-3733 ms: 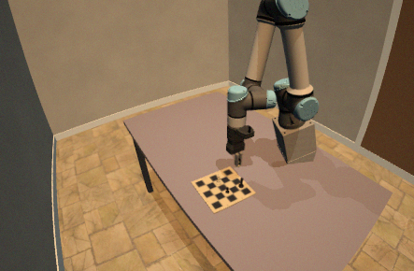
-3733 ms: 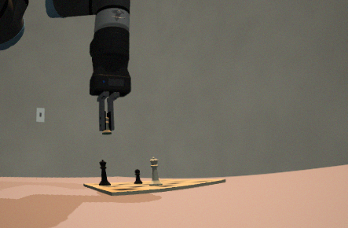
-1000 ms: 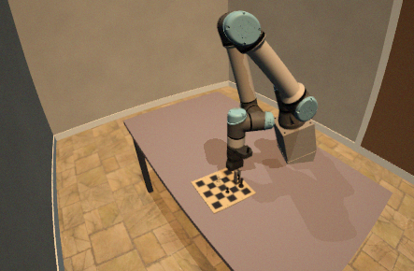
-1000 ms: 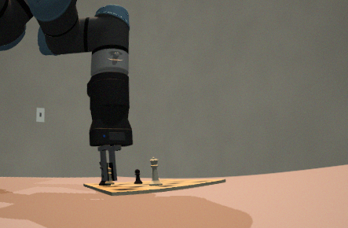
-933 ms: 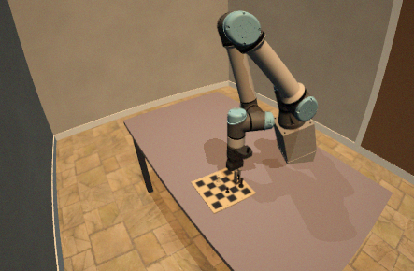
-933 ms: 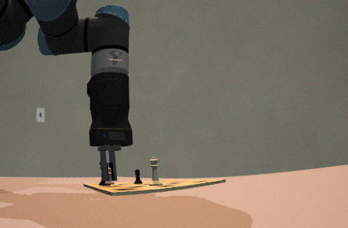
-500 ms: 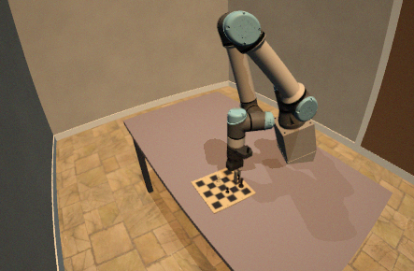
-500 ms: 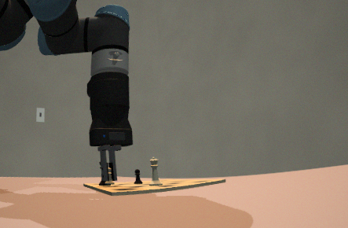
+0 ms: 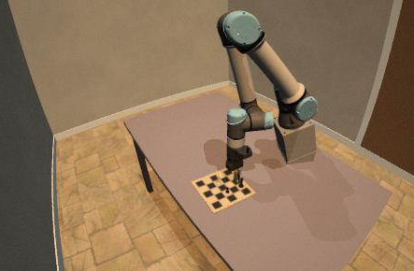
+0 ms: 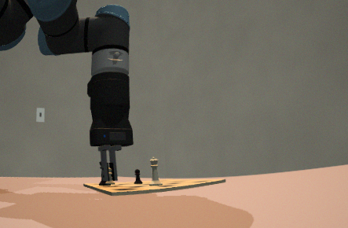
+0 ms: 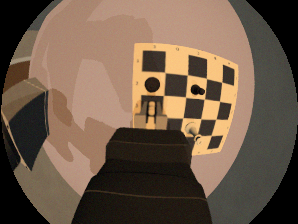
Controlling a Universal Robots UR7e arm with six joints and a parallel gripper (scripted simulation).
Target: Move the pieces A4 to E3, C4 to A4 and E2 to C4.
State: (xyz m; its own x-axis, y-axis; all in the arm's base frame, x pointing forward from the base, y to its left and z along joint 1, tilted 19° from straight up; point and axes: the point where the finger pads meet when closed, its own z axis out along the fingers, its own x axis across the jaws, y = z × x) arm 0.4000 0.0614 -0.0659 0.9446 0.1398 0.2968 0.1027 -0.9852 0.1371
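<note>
My hand is 10 mm above the white pawn. From my hand the other things lie so: chessboard: 80 mm ahead, 30 mm below, 10 mm to the left; tall black piece: 40 mm to the left; black pawn: 70 mm ahead, 40 mm to the left, 20 mm below.
</note>
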